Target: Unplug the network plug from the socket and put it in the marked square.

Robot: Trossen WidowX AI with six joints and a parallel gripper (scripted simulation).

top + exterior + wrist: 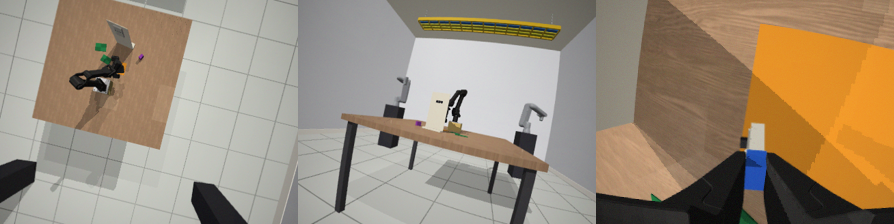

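The orange square is 60 mm below my gripper tip and 10 mm behind it. The rest, counted from my gripper tip: small purple block (190 mm to the right, 120 mm ahead, 50 mm below); then thin pale tab (10 mm below, 10 mm ahead); then network plug (right at my gripper tip).
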